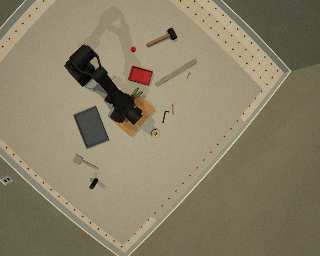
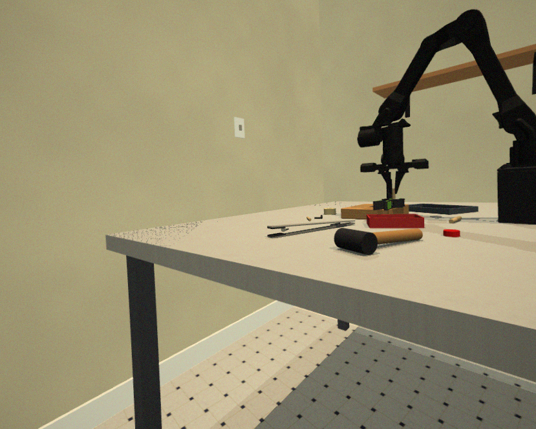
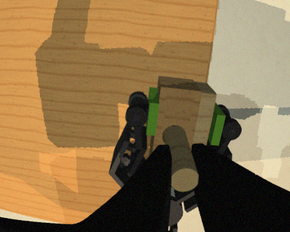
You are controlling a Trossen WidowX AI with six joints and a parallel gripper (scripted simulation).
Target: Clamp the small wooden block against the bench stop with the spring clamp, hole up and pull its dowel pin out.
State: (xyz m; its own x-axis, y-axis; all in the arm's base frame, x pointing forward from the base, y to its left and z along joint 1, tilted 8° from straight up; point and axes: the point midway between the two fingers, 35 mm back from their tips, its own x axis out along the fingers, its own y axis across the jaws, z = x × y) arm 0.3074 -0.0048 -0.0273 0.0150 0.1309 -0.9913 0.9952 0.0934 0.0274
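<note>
Right now the dowel pin is 40 mm below my hand. The rest, counted from my hand: small wooden block: 70 mm below; then wooden board: 90 mm below, 60 mm ahead, 10 mm to the right; then bench stop: 60 mm below, 10 mm to the right, 10 mm behind.
</note>
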